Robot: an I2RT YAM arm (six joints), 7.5 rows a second.
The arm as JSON. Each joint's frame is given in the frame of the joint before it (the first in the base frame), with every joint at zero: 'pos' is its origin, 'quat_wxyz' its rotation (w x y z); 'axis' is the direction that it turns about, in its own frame. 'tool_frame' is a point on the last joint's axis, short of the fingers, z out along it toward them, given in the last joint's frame.
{
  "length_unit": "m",
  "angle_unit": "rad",
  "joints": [
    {
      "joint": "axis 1",
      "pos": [
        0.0,
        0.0,
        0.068
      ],
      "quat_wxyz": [
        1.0,
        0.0,
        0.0,
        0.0
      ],
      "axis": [
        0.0,
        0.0,
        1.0
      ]
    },
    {
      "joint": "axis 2",
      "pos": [
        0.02,
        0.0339,
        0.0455
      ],
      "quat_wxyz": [
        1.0,
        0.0,
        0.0,
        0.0
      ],
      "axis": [
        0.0,
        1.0,
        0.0
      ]
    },
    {
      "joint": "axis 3",
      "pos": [
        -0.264,
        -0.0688,
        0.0
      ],
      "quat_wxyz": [
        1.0,
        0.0,
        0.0,
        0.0
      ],
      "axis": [
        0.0,
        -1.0,
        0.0
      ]
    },
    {
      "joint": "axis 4",
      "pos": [
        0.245,
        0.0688,
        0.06
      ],
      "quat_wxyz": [
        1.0,
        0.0,
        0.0,
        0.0
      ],
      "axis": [
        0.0,
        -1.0,
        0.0
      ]
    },
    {
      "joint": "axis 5",
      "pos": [
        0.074,
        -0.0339,
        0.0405
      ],
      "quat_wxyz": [
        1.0,
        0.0,
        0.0,
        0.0
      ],
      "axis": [
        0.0,
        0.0,
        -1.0
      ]
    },
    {
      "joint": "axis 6",
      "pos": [
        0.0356,
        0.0,
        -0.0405
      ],
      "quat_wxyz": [
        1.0,
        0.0,
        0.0,
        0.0
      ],
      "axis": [
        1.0,
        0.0,
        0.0
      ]
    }
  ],
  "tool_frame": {
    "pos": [
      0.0,
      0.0,
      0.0
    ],
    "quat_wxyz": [
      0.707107,
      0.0,
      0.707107,
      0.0
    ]
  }
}
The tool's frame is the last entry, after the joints.
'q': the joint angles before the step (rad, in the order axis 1, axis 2, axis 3, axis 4, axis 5, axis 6). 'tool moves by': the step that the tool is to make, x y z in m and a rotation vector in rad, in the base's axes. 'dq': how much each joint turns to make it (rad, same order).
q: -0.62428, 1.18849, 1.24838, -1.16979, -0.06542, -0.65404
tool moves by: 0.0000, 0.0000, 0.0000, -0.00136, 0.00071, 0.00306
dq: 0.00000, 0.00000, 0.00000, -0.00001, 0.00000, -0.00342
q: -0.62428, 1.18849, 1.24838, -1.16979, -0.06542, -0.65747
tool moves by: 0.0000, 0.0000, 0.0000, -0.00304, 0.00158, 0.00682
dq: 0.00000, 0.00000, 0.00000, 0.00000, 0.00000, -0.00763
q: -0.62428, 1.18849, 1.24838, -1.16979, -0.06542, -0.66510
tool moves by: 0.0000, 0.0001, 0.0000, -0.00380, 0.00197, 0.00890
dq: 0.00039, -0.00021, -0.00012, -0.00009, 0.00001, -0.00953
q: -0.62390, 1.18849, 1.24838, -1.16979, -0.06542, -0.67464
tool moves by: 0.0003, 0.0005, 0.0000, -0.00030, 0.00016, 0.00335
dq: 0.00276, -0.00015, -0.00009, -0.00006, 0.00004, -0.00068
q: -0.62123, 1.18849, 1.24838, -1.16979, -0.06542, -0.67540
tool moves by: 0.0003, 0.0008, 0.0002, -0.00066, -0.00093, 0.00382
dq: 0.00392, -0.00101, 0.00000, 0.00013, 0.00004, 0.00009
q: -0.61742, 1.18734, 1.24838, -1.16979, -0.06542, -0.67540
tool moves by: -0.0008, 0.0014, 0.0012, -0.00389, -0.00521, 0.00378
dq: 0.00322, -0.00656, -0.00018, 0.00008, -0.00010, -0.00058
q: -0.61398, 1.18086, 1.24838, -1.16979, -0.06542, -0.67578
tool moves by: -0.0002, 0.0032, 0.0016, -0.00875, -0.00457, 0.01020
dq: 0.01296, -0.00884, -0.00022, 0.00015, 0.00533, 0.00038
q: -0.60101, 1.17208, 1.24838, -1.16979, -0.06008, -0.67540
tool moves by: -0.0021, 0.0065, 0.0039, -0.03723, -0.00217, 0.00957
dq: 0.02668, -0.02363, -0.00152, 0.00040, 0.03433, 0.00113
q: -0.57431, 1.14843, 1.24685, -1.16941, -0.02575, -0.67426
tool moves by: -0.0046, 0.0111, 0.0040, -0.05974, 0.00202, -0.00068
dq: 0.04826, -0.04157, -0.01155, -0.00064, 0.06933, 0.01701
